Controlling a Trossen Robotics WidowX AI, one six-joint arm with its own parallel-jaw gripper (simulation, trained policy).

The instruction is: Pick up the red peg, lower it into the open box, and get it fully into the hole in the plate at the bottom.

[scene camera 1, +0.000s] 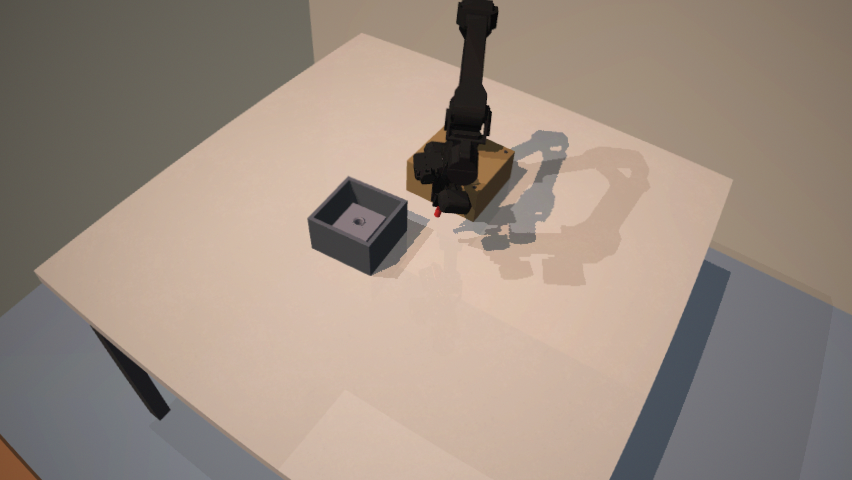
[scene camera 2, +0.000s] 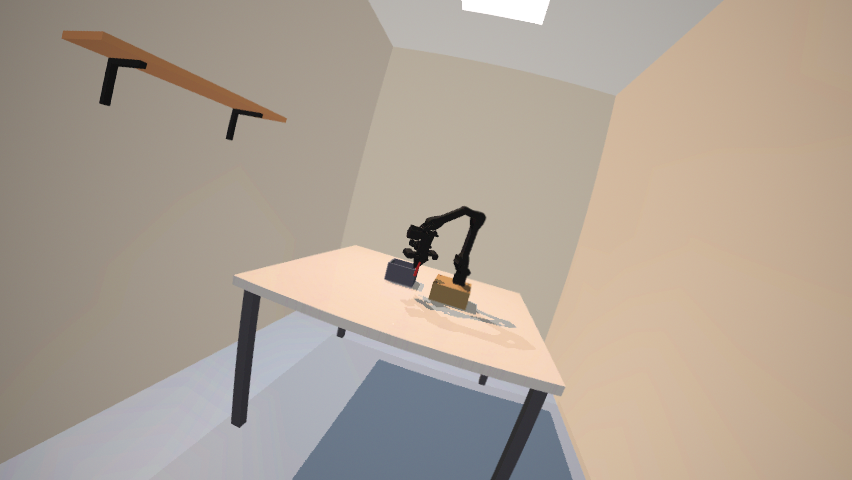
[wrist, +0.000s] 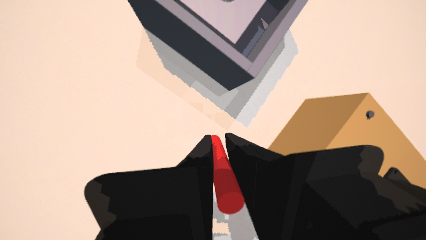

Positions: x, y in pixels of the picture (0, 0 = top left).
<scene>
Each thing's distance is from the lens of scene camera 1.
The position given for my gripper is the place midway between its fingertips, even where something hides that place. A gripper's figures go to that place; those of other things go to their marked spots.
my gripper (scene camera 1: 433, 203): 131 cm
dark grey box (scene camera 1: 363, 256): 130 cm
light grey plate (scene camera 1: 358, 221): 138 cm
</scene>
